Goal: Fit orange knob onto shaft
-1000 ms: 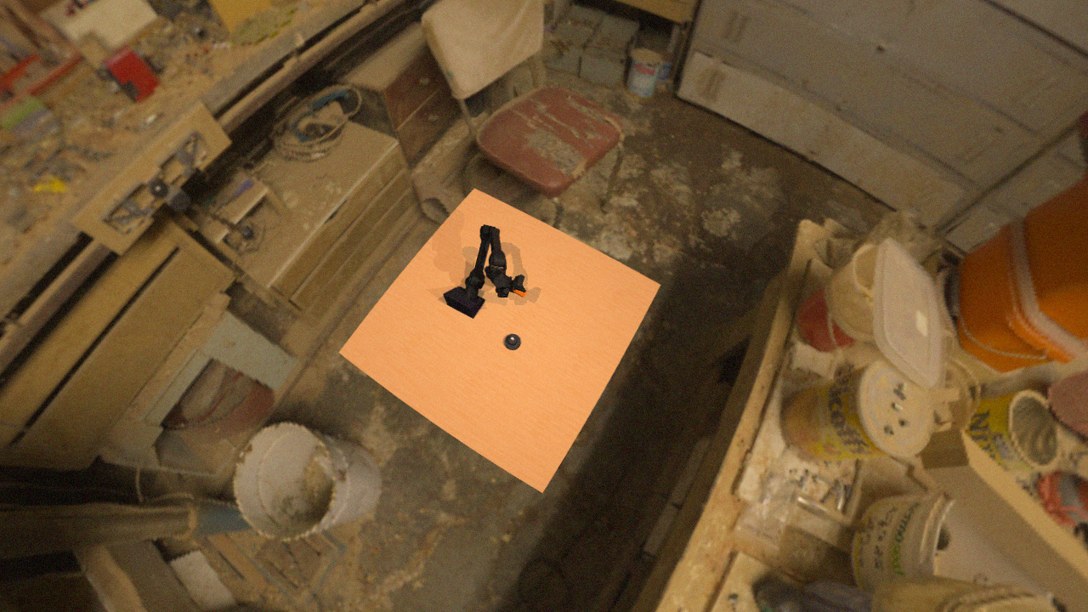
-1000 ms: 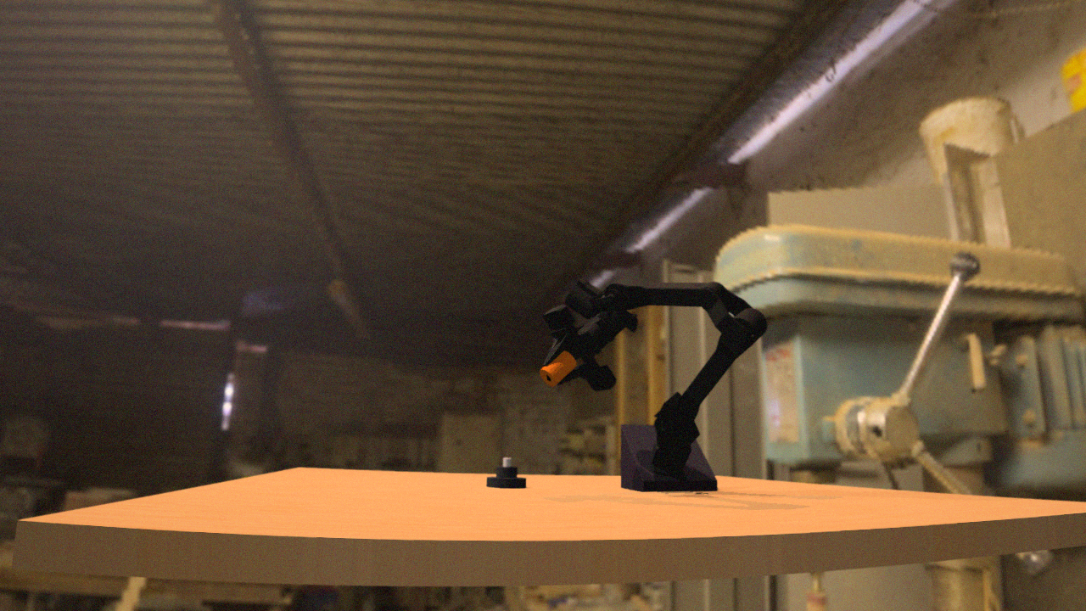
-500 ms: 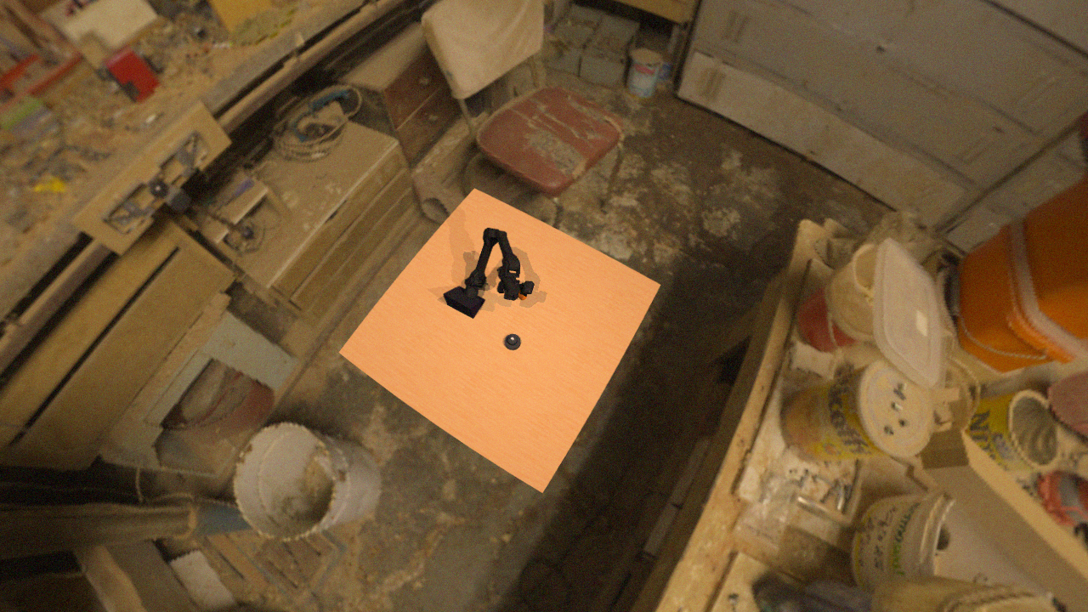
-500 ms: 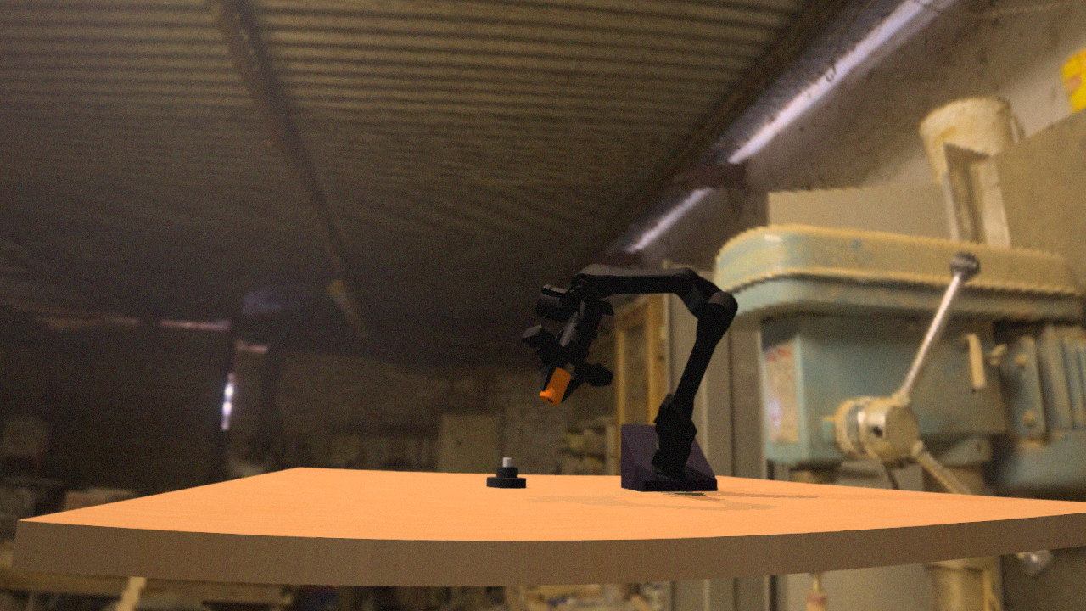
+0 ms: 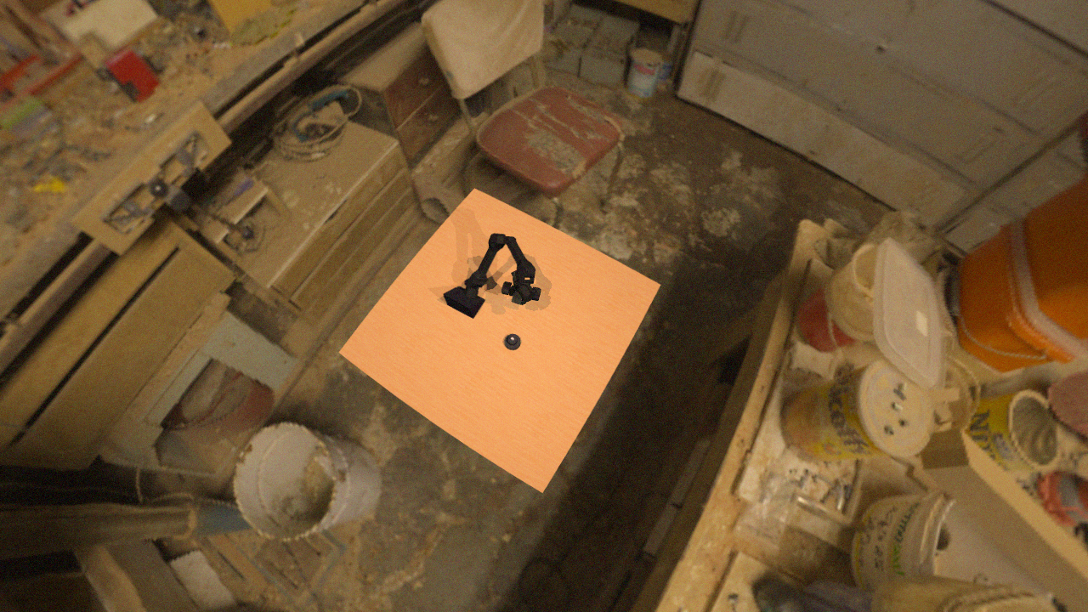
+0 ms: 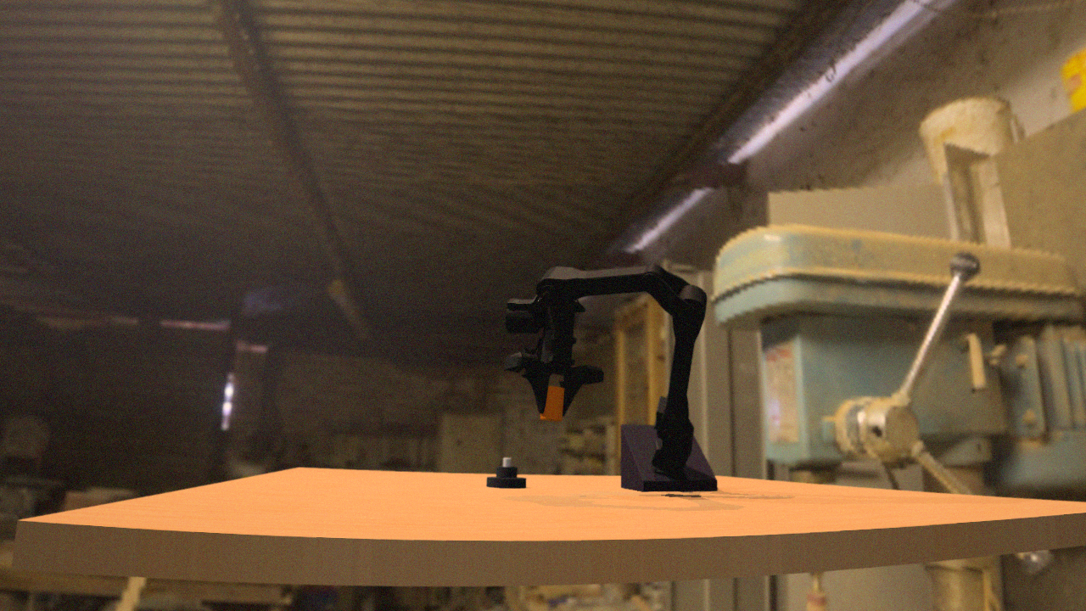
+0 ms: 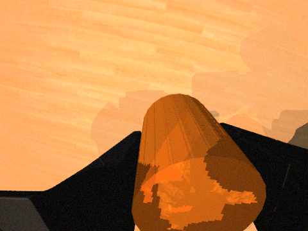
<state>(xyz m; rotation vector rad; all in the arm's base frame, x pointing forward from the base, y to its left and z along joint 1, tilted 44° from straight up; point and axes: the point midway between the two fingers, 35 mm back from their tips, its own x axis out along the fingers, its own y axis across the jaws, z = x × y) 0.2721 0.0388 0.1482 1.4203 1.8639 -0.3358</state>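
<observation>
Right now my gripper tip is 70 mm short of the round pedestal, 180 mm to the left of it and 110 mm above it. Round my gripper tip: orange knob: 30 mm above.
</observation>
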